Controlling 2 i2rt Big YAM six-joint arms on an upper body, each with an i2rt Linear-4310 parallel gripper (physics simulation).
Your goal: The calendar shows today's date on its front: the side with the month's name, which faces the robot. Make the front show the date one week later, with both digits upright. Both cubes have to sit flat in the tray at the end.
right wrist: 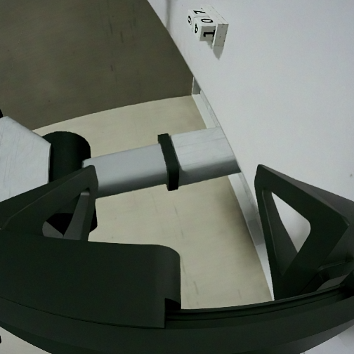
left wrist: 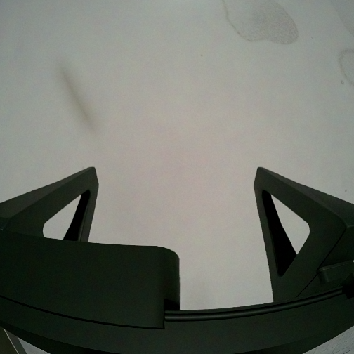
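The calendar (right wrist: 221, 34) stands small and far off near the top of the right wrist view, on the white table. It has white cubes (right wrist: 203, 29) with black digits; a 1 and a 0 can be made out, but the view is tilted and I cannot tell which faces form the front. The month's name cannot be read, and how the cubes sit in the tray is too small to tell. My left gripper (left wrist: 175, 175) is open and empty above the white table top. My right gripper (right wrist: 175, 173) is open and empty, well away from the calendar.
The white table (left wrist: 175, 125) (right wrist: 295, 100) has faint stains in the left wrist view. In the right wrist view its edge runs diagonally down, with a grey-white arm link (right wrist: 200, 152) with a black band beside it, above the beige floor (right wrist: 135, 240).
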